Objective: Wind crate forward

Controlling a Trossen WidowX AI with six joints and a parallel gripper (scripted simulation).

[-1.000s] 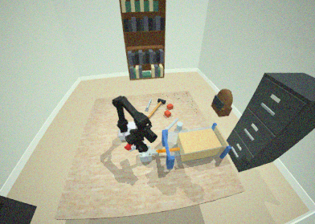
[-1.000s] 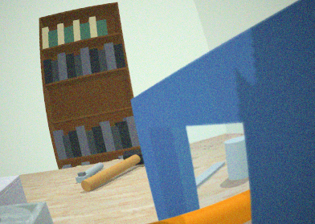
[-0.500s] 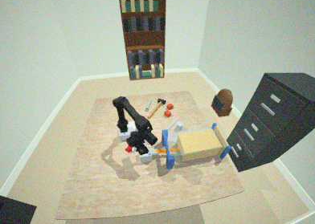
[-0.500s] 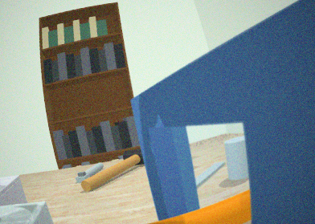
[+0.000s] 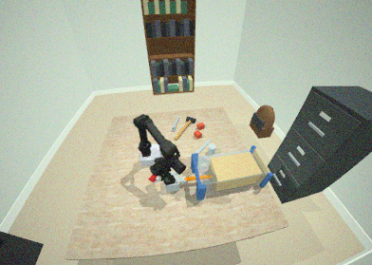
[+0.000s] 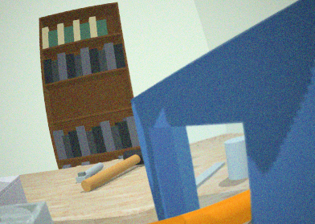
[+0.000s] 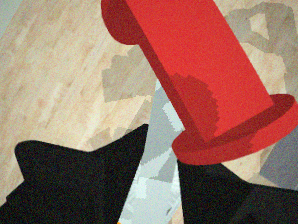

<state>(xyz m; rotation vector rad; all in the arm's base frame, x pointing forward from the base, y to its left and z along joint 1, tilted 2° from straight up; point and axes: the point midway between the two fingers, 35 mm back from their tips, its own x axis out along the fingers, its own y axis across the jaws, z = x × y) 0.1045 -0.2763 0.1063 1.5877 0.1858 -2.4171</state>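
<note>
Now: gripper tip 20 mm below the winch handle. Round my gripper tip: blue frame (220 mm ahead, 30 mm below); then red grip (50 mm above, 30 mm behind, 10 mm to the right); then grey winch (110 mm below, 50 mm ahead, 10 mm to the left).
</note>
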